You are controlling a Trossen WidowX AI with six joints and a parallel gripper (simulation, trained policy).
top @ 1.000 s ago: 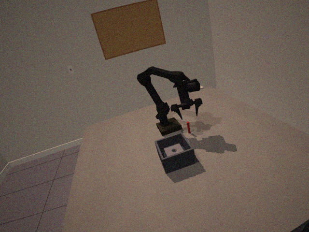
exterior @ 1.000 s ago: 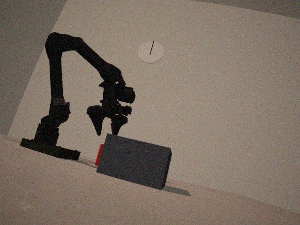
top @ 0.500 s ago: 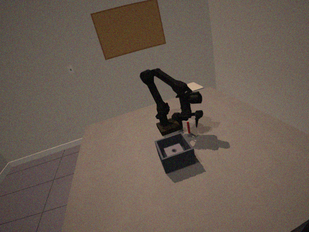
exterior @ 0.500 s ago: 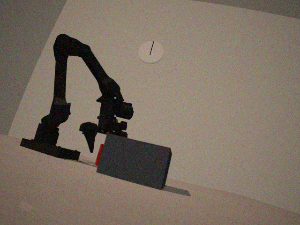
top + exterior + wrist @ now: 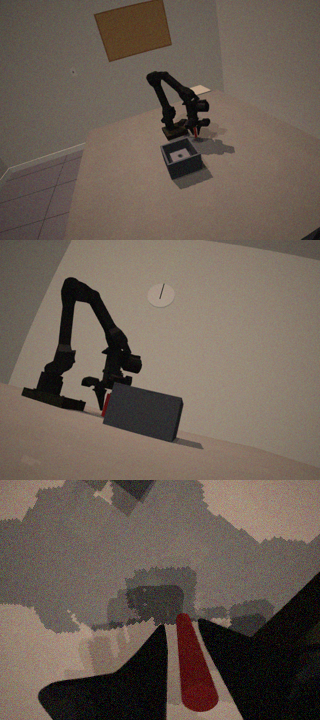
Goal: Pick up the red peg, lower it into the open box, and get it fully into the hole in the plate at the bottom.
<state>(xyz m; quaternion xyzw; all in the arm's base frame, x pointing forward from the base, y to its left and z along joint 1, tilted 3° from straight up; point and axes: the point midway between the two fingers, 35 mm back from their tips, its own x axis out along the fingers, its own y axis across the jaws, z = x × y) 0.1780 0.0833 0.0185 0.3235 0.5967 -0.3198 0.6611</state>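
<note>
The pale plate lies 14 cm ahead of my gripper tip, 19 cm to the right of it and 3 cm above it. The rest, counted from my gripper tip: red peg (2 cm above); dark blue box (14 cm ahead, 19 cm to the right, 1 cm above).
</note>
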